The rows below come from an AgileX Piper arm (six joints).
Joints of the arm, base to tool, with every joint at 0 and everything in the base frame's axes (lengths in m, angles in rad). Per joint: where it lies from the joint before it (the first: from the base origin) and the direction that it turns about. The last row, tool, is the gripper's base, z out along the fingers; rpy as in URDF.
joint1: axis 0 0 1 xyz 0.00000 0.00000 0.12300
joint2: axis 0 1 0 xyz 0.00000 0.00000 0.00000
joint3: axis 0 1 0 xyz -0.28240 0.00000 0.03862
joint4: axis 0.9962 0 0.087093 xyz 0.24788 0.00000 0.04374
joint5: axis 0 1 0 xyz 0.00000 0.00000 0.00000
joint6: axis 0.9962 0 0.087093 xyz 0.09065 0.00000 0.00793
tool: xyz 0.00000 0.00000 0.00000 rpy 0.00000 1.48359 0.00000
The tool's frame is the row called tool.
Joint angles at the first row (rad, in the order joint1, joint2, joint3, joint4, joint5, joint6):
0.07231 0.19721 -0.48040 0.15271 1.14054 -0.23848
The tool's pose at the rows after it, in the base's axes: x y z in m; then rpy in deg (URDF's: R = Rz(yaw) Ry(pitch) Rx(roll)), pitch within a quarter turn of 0, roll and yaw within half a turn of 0:
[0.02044, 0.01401, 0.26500, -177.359, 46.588, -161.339]
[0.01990, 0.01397, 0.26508, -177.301, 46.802, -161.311]
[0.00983, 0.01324, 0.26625, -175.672, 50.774, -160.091]
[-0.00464, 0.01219, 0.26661, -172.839, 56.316, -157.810]
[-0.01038, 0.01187, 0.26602, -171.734, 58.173, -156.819]
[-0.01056, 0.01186, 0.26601, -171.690, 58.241, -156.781]
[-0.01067, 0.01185, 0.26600, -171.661, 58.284, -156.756]
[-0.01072, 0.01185, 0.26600, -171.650, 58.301, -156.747]
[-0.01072, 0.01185, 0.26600, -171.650, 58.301, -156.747]
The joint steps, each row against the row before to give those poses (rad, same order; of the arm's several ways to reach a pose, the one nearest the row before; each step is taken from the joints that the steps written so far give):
-0.00007 -0.00002 -0.00002 -0.00101 0.00003 -0.00006
0.00003 -0.00382 0.00001 -0.00001 -0.00002 0.00039
-0.00006 -0.07107 0.00002 0.00005 -0.00075 -0.00006
0.00004 -0.10106 -0.00002 -0.00004 -0.00001 0.00006
0.00008 -0.03850 0.00001 0.00086 0.00449 0.00006
-0.00003 -0.00125 -0.00001 0.00003 0.00001 -0.00003
0.00003 -0.00079 0.00002 -0.00002 -0.00002 0.00001
-0.00005 -0.00032 -0.00002 0.00004 0.00003 -0.00003
0.00000 0.00000 0.00000 0.00000 0.00000 0.00000

